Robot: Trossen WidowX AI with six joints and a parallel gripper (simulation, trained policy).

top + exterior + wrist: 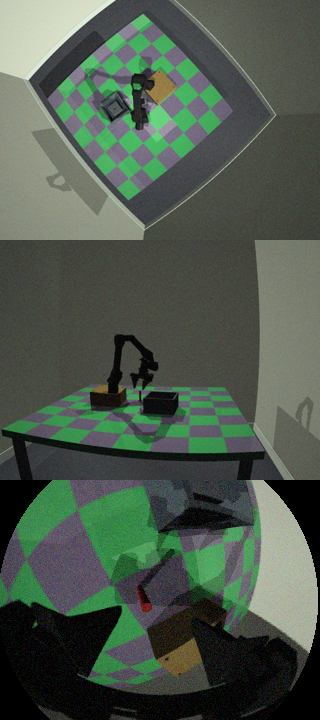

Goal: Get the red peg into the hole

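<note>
Right now the red peg is 5 cm below my gripper tip, 1 cm to the left of it and 1 cm ahead of it. Also, from my gripper tip: dark box 20 cm to the right, 15 cm ahead, 7 cm below; then grey plate 20 cm to the right, 15 cm ahead, 5 cm below.
</note>
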